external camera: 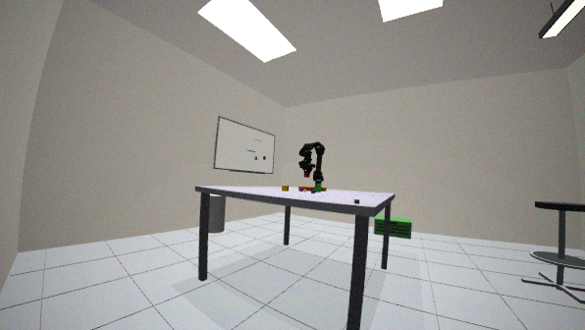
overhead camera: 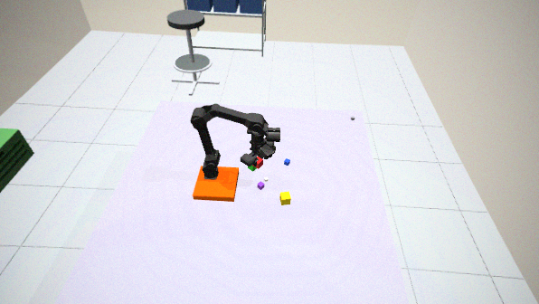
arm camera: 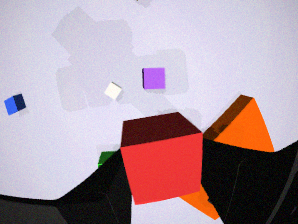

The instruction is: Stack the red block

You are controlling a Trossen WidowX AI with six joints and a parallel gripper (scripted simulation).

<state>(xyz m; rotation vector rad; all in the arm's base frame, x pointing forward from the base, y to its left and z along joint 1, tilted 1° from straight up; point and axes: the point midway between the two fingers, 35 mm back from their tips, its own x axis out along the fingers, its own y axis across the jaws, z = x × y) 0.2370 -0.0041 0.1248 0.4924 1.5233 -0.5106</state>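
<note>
Right now my gripper tip is 120 mm above the small white piece, 40 mm short of it and 10 mm to the right of it. Round my gripper tip: yellow block: 140 mm ahead, 120 mm to the right, 110 mm below; red block: 10 mm above; purple block: 110 mm below, 40 mm to the right, 20 mm ahead.
</note>
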